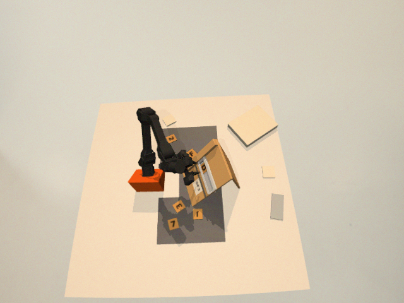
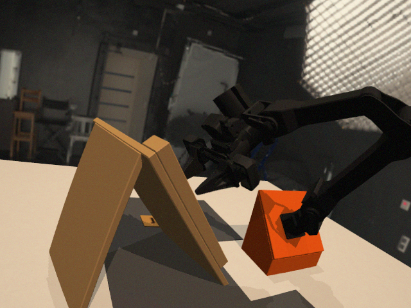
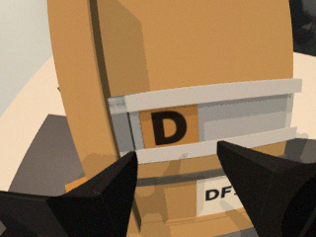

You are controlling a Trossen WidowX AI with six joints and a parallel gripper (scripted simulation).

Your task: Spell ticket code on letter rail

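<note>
My gripper tip is 4 cm short of the d tile, 3 cm above it and 1 cm to the right of it. Also, from my gripper tip: cream slab 39 cm ahead, 36 cm to the left, 17 cm below; white ticket 11 cm below, 7 cm to the right, 1 cm behind; grey plate 45 cm ahead, 20 cm to the right, 19 cm below.
</note>
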